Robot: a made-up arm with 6 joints.
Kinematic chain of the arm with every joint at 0, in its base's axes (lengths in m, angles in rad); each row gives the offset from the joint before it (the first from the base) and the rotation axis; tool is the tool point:
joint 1: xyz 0 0 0.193 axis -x
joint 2: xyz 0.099 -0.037 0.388 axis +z
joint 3: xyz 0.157 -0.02 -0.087 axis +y
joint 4: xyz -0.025 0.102 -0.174 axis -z
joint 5: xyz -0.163 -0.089 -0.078 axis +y
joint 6: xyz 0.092 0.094 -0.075 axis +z
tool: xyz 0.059 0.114 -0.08
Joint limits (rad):
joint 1: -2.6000..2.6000
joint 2: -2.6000..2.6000
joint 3: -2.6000..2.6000
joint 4: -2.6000..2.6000
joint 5: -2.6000..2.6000
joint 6: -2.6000..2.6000
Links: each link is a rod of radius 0.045 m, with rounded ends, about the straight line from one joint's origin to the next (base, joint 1, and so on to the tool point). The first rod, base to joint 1, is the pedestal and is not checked.
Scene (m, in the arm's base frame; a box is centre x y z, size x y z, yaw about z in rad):
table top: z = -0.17
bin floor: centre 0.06 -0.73 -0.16 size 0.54 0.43 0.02 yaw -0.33
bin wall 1: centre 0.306 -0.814 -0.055 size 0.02 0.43 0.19 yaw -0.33
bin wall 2: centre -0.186 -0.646 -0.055 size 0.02 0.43 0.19 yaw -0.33
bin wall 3: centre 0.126 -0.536 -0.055 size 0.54 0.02 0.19 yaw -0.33
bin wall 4: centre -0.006 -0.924 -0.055 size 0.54 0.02 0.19 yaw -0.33
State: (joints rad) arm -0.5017 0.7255 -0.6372 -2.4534 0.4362 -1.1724
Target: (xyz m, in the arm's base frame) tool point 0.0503 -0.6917 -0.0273
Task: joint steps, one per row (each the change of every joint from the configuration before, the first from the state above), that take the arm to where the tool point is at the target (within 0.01 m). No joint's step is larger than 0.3 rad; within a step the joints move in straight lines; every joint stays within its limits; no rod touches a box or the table.
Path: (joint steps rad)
1: 0.0473 -0.2717 -0.0463 0.0372 0.1003 0.0244
2: 0.0474 -0.2717 -0.0462 0.0372 0.1004 0.0244
3: 0.0473 -0.2718 -0.0463 0.0371 0.1003 0.0244
4: 0.0473 -0.2717 -0.0463 0.0372 0.1004 0.0243
5: 0.0474 -0.2717 -0.0463 0.0372 0.1003 0.0244
6: 0.0473 -0.2717 -0.0462 0.0372 0.1004 0.0244
7: 0.0474 -0.2718 -0.0463 0.0372 0.1003 0.0244
8: 0.0473 -0.2717 -0.0463 0.0371 0.1004 0.0244
9: -0.2091 -0.0063 -0.0467 -0.0277 0.0106 -0.0210
10: -0.2092 -0.0064 -0.0467 -0.0277 0.0106 -0.0209

